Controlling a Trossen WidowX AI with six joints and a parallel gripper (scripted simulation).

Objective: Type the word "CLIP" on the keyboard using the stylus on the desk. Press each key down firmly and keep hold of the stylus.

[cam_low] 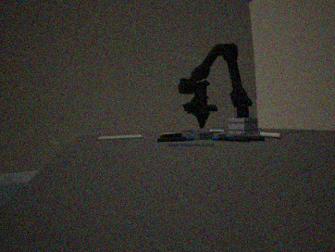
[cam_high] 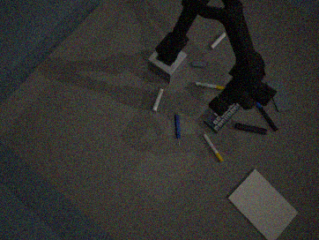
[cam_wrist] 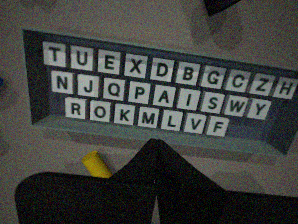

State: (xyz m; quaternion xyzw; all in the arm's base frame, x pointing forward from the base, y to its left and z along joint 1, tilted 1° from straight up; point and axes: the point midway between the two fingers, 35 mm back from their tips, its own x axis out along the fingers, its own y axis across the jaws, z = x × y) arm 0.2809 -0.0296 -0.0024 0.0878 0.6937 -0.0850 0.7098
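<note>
My gripper tip is now 200 mm to the left of the blue stylus, 90 mm past it and 30 mm above it. The rest, counted from my gripper tip: white pad 300 mm ahead, 270 mm to the right, 40 mm below.
</note>
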